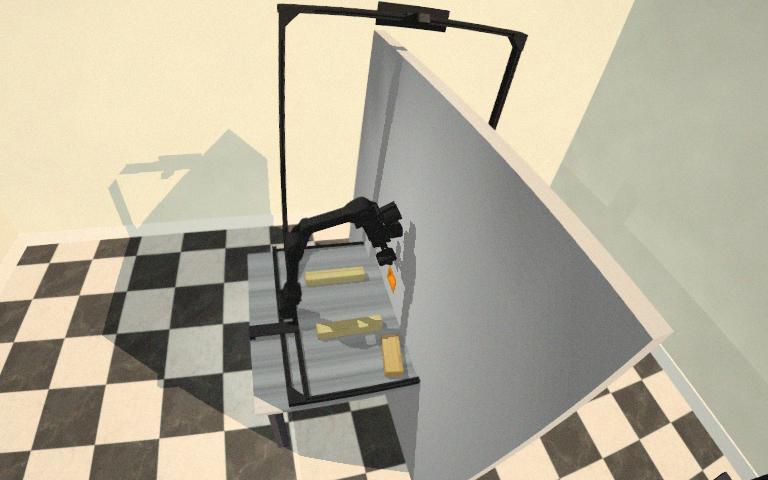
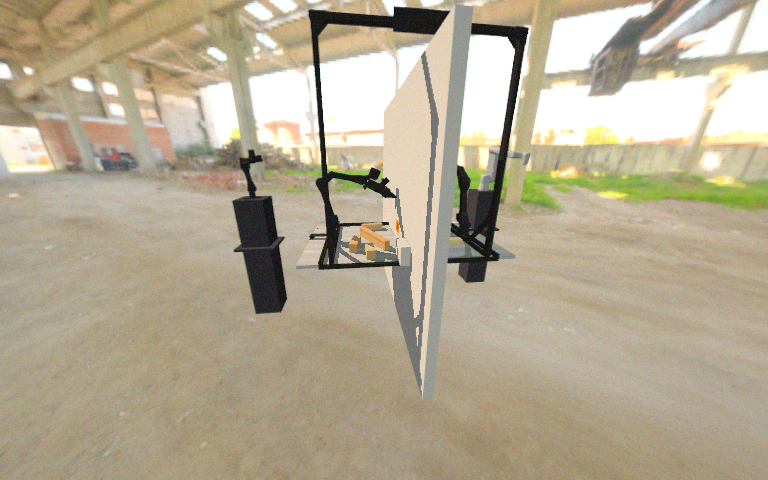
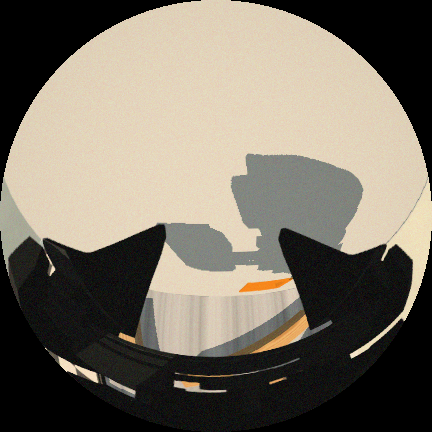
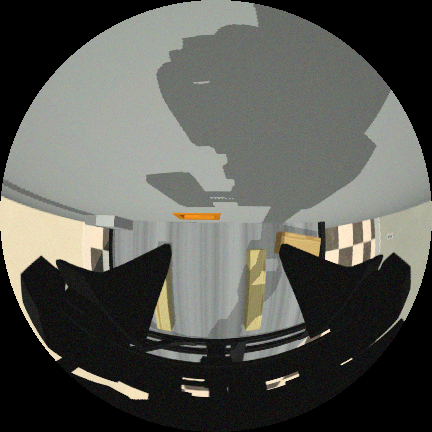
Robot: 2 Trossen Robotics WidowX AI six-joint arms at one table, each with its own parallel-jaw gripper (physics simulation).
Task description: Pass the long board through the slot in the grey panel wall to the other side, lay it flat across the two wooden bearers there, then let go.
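Frame: origin at the left arm's base, x ahead, y left, z up, level; centimetres.
Seen in the pictures: left gripper, between the fingertips: [image 2: 395, 196] [image 3: 224, 232]; right gripper, between the fingertips: [image 4: 227, 250]; right arm's base, origin of its link: [image 1: 287, 312] [image 2: 463, 234] [image 4: 215, 348].
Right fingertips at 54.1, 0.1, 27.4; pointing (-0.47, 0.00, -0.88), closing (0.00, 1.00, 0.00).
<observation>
Offsets run from my right fingertips to a thing's top centre, as dx, dy, dz. "pt": to the spot under its first point.
The long board {-26.8, -4.0, -23.4} [image 2: 376, 238] [image 3: 284, 335] lies aslant among shorter blocks on the table, on the left arm's side of the grey panel wall [image 1: 509, 254] [image 2: 408, 141] [image 3: 200, 100] [image 4: 100, 125]. The orange-rimmed slot {pt -6.6, -6.1, -21.5} [image 1: 391, 279] [image 2: 397, 226] [image 3: 262, 286] [image 4: 200, 216] is low in the wall. Two pale wooden bearers {+15.4, -15.7, -24.9} [image 1: 335, 276] {+14.4, +10.6, -24.9} [image 1: 349, 327] [image 4: 166, 306] [image 4: 255, 295] lie apart on the other side. My left gripper [image 2: 394, 195] [image 3: 224, 232] is open and empty, above the board, facing the wall. My right gripper [image 1: 386, 260] [image 4: 227, 250] is open and empty, near the wall above the slot.
A short wooden block {+1.5, +25.3, -25.5} [image 1: 391, 355] [image 4: 302, 243] lies by the wall beyond one bearer. On the left arm's side, shorter blocks {-38.7, -12.8, -24.3} [image 2: 354, 243] {-30.5, -25.9, -24.3} [image 2: 370, 251] {-25.6, +24.8, -24.9} [image 2: 371, 225] lie around the board. A black frame [image 1: 282, 124] [image 2: 318, 101] rises around the table and wall.
</observation>
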